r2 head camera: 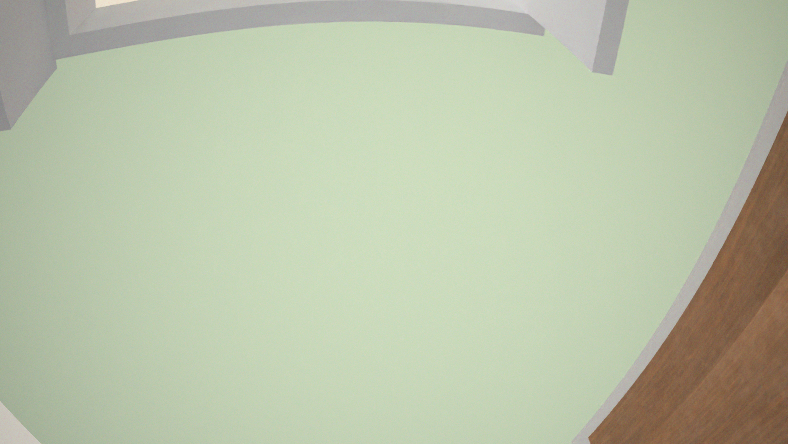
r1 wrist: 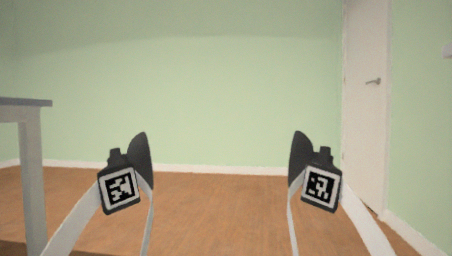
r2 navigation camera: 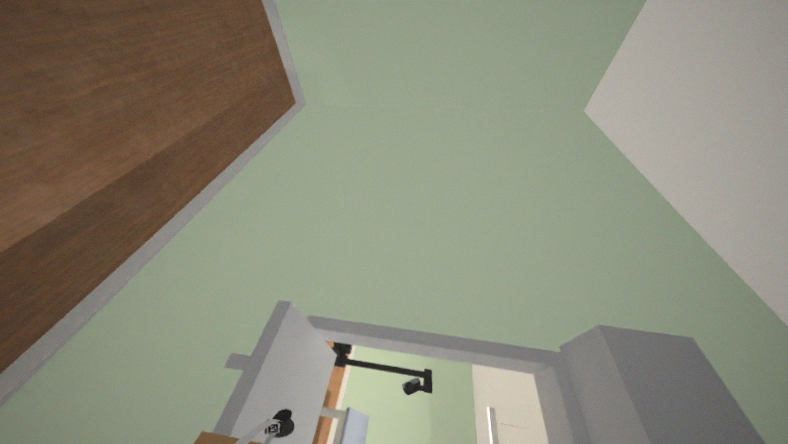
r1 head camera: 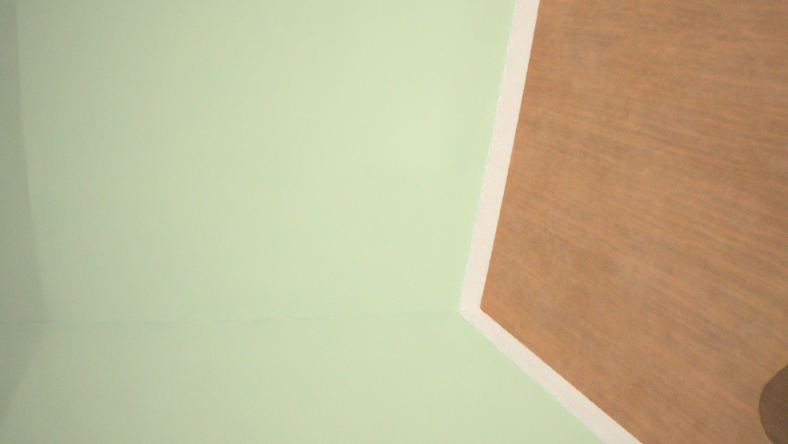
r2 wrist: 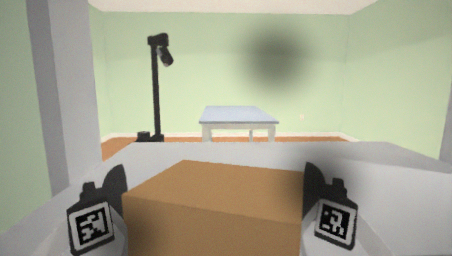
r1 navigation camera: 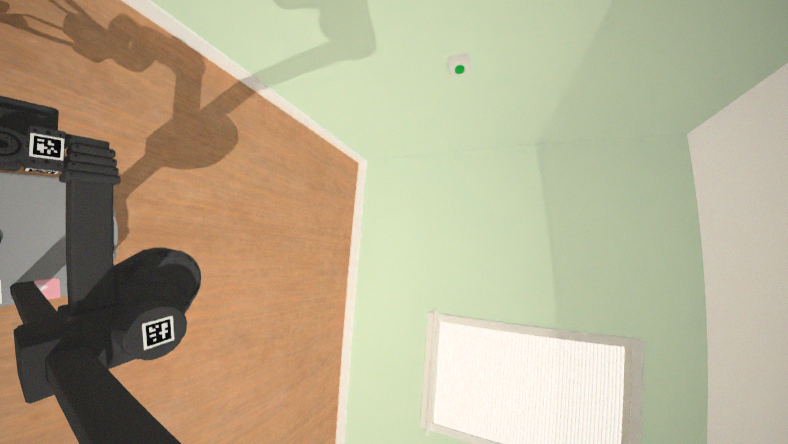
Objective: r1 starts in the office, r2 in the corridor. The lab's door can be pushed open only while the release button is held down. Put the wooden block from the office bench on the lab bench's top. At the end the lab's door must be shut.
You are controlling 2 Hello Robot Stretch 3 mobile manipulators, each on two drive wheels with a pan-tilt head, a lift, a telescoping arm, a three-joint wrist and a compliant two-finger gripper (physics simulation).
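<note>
r1's gripper (r1 wrist: 220,162) is open in the r1 wrist view. The green release button (r1 navigation camera: 459,68) is on a white wall plate in r1's navigation view. r2's gripper (r2 wrist: 214,187) is shut on the wooden block (r2 wrist: 215,215) (r2 navigation camera: 208,438), an orange-brown block filling the space between its fingers, over the grey ledge of a wall opening; whether it touches the ledge is hidden. Through the opening the office bench (r2 wrist: 237,114) (r2 navigation camera: 354,428) shows with a blue-grey top; a table corner (r1 wrist: 25,102) is left in the r1 wrist view. The lab door and lab bench cannot be identified.
r1's mast (r2 wrist: 156,90) (r2 navigation camera: 386,367) stands left of the bench in the r2 wrist view. A white door (r1 wrist: 367,110) with a lever handle is right of r1's gripper. A shelf end (r1 wrist: 448,51) juts in. Grey frame (r2 wrist: 70,90) borders the opening's left side.
</note>
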